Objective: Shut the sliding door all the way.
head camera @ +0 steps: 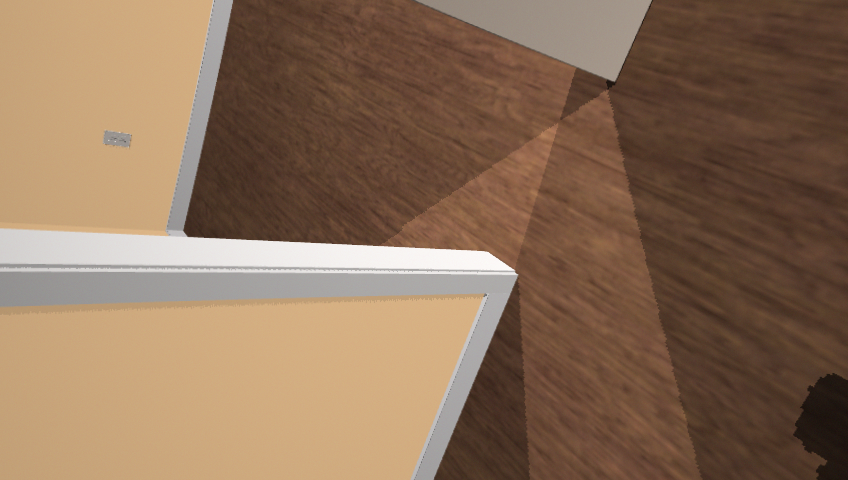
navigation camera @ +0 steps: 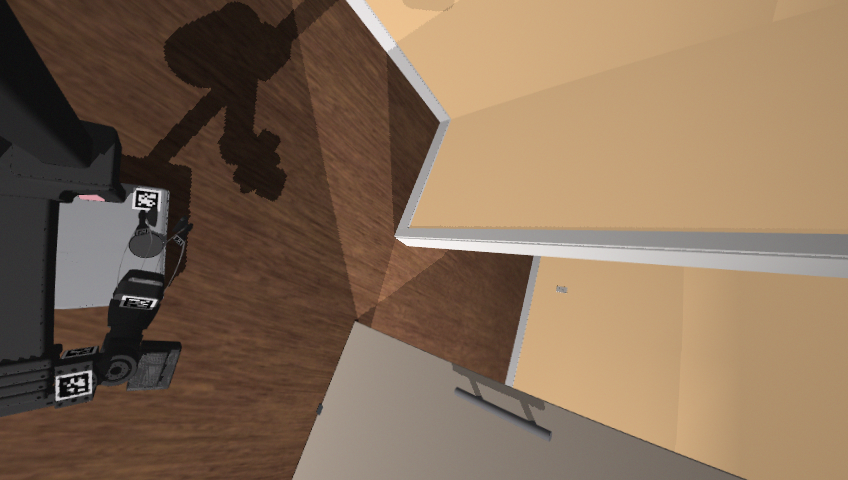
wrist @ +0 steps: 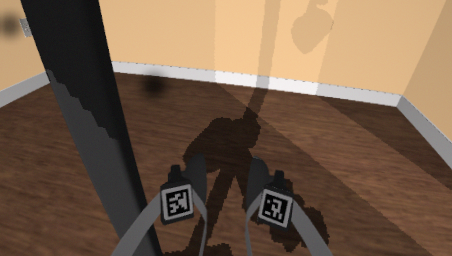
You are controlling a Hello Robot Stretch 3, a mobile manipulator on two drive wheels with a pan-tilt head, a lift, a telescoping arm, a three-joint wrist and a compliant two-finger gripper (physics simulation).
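Pixels of known places: gripper, fingertip midpoint: (navigation camera: 170, 212) (wrist: 226, 172); robot's base, link origin: (navigation camera: 145, 242).
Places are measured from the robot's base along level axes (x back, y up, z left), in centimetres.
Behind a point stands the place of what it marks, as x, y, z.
Note:
The sliding door is a grey-beige panel (head camera: 571, 29) @[-80.7, 23.1, -45.6] (navigation camera: 392, 428) @[-70.5, 49.0, -68.5], at the top of the head view and along the bottom of the navigation view. Its dark bar handle (navigation camera: 502, 414) @[-73.9, 91.9, -43.6] shows in the navigation view. The door stands partly open: a gap with floor and a wall behind shows between its edge and the white doorway trim (head camera: 255, 252) @[-115.6, 73.7, 4.4] (navigation camera: 595, 252) @[-114.1, 106.2, 5.1]. My gripper (navigation camera: 165, 222) @[-3.8, 49.9, 8.7] (wrist: 226, 172) @[-3.8, 49.9, 8.7] is open and empty, above the robot's base, well apart from the door. The door does not show in the wrist view.
A tan wall (head camera: 267, 380) @[-120.9, 66.5, 31.5] (navigation camera: 595, 166) @[-124.7, 103.2, 40.2] ends at the trim. An outlet (head camera: 117, 139) @[-333.7, 39.9, -40.6] (navigation camera: 561, 289) @[-333.7, 39.8, -40.7] is on the wall beyond the gap. A small dark stub (navigation camera: 319, 408) @[-64.4, 1.4, -80.8] stands at the door's lower edge. The wrist view shows a dark column (wrist: 85, 100) @[6.4, 55.8, 11.6] at left and white baseboards (wrist: 240, 80) @[-45.2, 3.8, 138.2].

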